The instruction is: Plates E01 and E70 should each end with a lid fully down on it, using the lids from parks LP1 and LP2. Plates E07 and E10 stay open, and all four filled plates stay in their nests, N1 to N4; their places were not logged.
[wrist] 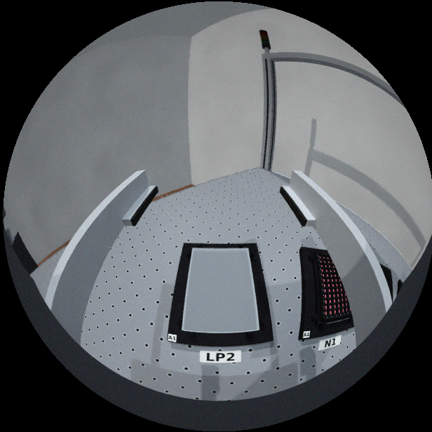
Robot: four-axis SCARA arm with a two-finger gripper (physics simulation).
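Note:
A pale translucent lid [221, 290] lies flat in the black frame of park LP2 [265, 300], in the lower middle of the wrist view, with the LP2 label in front of it. My gripper [218, 176] is open and empty; its two fingers stand apart high above the deck, one on each side of the lid in the view. At the right, a black plate with pink-filled wells [334, 290] sits in nest N1 [308, 300], partly hidden behind the right finger. It shows no lid over its wells. Its plate code cannot be read. Park LP1 and nests N2 to N4 do not show.
The grey perforated deck [120, 300] surrounds the park and the nest. Dark parts of other fixtures show at the far right edge, beyond the right finger. A grey frame post [269, 115] stands at the deck's back corner, and walls rise behind.

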